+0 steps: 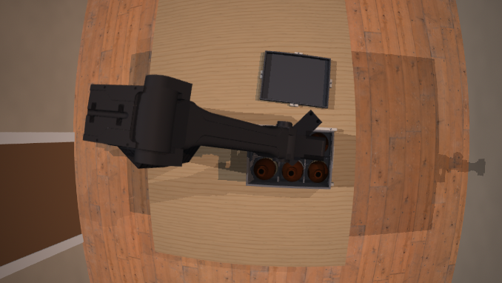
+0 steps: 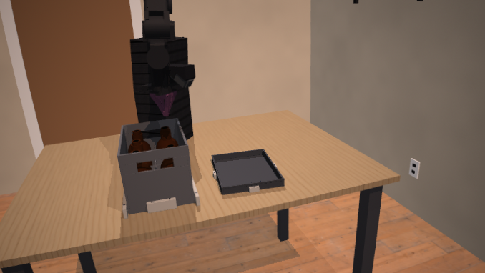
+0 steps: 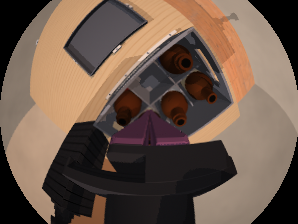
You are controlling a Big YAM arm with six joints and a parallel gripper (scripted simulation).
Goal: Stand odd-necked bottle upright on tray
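Now: hand 15 cm above the grey crate and 5 cm to the left of it. Round my hand: dark tray (23 cm to the left, 22 cm below, 2 cm behind).
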